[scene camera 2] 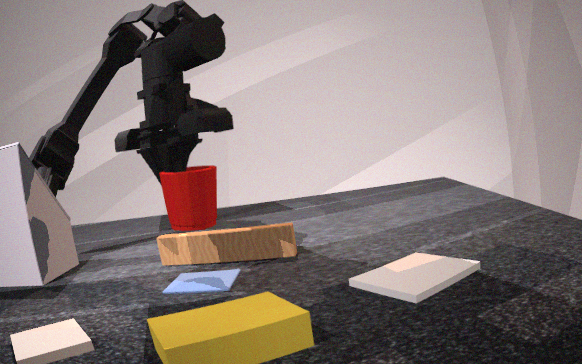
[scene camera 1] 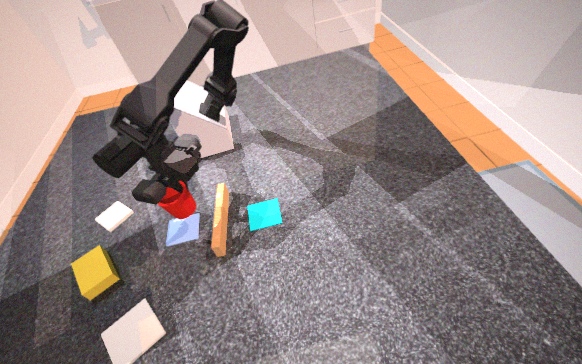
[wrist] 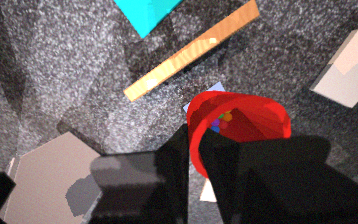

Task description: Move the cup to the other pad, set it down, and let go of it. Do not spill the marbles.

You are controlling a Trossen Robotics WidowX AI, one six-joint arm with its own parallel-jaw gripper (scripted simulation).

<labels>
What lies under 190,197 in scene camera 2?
A red cup.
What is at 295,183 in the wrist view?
The gripper.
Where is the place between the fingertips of the gripper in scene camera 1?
At 185,191
</labels>
